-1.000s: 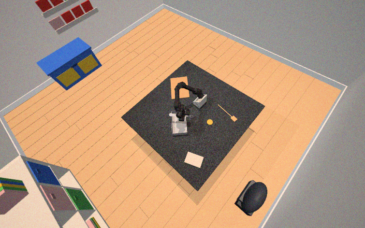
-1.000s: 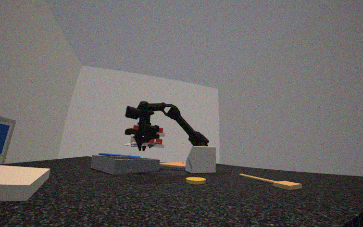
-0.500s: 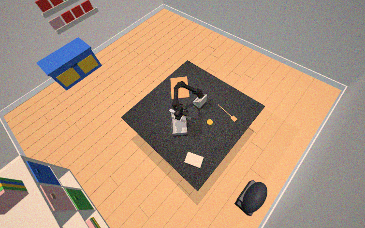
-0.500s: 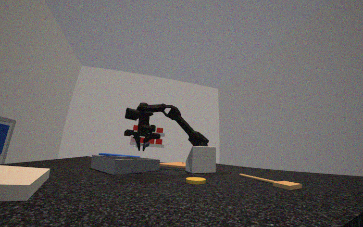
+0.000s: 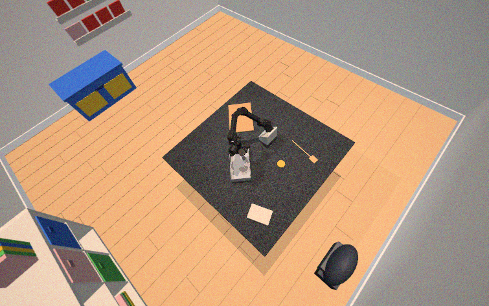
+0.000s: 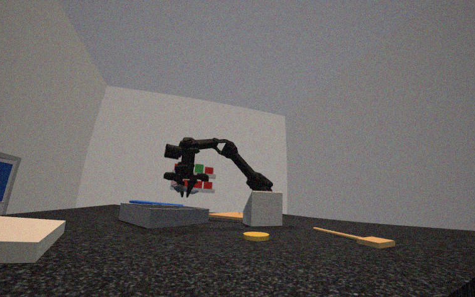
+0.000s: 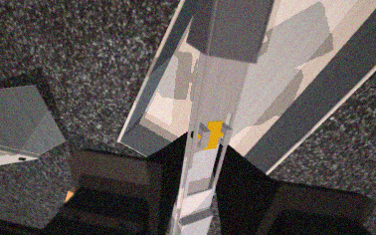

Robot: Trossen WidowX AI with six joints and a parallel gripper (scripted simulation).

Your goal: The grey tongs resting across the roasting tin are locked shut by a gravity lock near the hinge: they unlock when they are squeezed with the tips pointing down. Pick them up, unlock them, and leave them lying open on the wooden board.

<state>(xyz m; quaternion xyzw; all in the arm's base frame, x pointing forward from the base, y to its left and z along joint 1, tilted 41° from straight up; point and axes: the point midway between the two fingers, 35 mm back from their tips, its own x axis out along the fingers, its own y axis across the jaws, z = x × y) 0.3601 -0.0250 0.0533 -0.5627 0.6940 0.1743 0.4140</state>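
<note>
Now: gripper tip 10 mm short of the yellow lock piece, 20 mm to the right of it and 40 mm below it. The rest, counted from my gripper tip: wooden board 350 mm behind, 320 mm to the right, 90 mm below; then grey roasting tin 60 mm ahead, 40 mm to the left, 70 mm below; then cream slab 290 mm ahead, 460 mm to the left, 90 mm below.
</note>
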